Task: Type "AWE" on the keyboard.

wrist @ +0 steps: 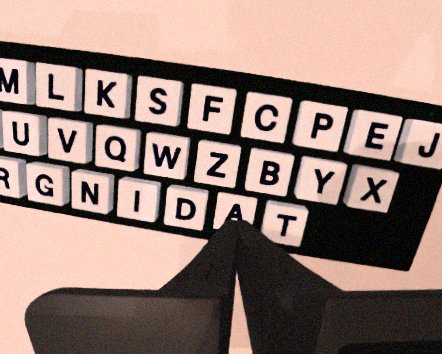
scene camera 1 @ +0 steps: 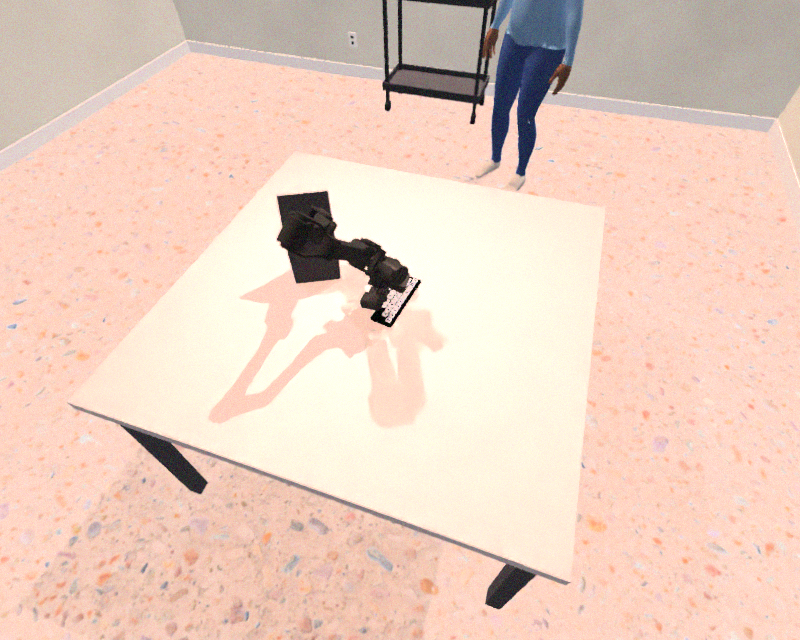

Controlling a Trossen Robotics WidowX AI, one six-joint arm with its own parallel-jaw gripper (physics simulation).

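Places are measured from the arm's base along level axes (x ahead, y left, z up), in centimetres.
Where they show: gripper, fingertip midpoint: (wrist: 235, 229) (scene camera 1: 384, 300).
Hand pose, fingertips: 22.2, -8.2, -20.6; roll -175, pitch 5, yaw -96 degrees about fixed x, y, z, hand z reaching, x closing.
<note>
Each offset is from my fingertips to the top centre of the thing, as dx, dy, dz. "spot": to the spot under its first point. Level surfaces: height alone.
The black keyboard @(spot: +0.6, -7.5, -0.1) (scene camera 1: 380, 319) (wrist: 370, 235) with white letter keys lies on the table, its rows slanting down to the right in the wrist view. The A key @(+0.7, +0.0, +0.0) (wrist: 235, 210) is in the nearest row, between the D key and the T key. The W key @(+3.4, +2.4, +0.4) (wrist: 166, 156) is in the middle row, between Q and Z. The E key @(+3.6, -5.4, +0.4) (wrist: 375, 136) is in the far row, between P and J. My gripper (wrist: 235, 229) is shut and empty. Its joined tips overlap the lower part of the A key in the wrist view; whether they touch it I cannot tell.
The arm's dark base plate (scene camera 1: 316, 267) is on the white table @(dz -1.2) (scene camera 1: 467, 413). Behind the table stand a person (scene camera 1: 527, 80) in blue and a black shelf cart (scene camera 1: 435, 82). The T key @(+0.2, -2.0, +0.4) (wrist: 285, 225) and D key @(+1.2, +1.9, +0.4) (wrist: 186, 208) flank the fingertips.
</note>
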